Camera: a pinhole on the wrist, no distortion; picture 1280 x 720 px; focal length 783.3 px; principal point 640.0 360.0 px. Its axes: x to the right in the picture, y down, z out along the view. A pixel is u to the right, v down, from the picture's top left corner.
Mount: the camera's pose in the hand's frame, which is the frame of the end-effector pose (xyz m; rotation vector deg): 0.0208 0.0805 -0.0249 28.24 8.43 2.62
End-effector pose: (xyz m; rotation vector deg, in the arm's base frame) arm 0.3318 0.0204 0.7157 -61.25 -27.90 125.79
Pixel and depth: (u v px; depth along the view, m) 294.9 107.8 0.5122
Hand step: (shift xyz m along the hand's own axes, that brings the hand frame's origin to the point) -0.1232 -0.3222 0.3720
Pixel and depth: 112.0 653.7 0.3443
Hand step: -0.1574 0.0146 0.3662
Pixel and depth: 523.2 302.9 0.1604
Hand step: 0.0216 -0.0067 0.1123
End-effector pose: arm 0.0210 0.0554 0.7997 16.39 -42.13 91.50
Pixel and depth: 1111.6 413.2 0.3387
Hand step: 0.2735 -0.0416 0.2545
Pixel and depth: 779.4 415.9 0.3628
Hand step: 0.1394 -0.0614 0.2949
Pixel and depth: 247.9 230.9 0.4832
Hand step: -0.1443 -0.2349 0.3894
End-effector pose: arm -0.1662 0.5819 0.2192 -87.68 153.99 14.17
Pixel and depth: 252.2 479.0 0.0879
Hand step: -0.0090 0.0477 0.0636
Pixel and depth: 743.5 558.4 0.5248
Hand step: 0.1679 -0.0426 0.4861
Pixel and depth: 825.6 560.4 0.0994
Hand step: 0.0589 0.0582 0.0707
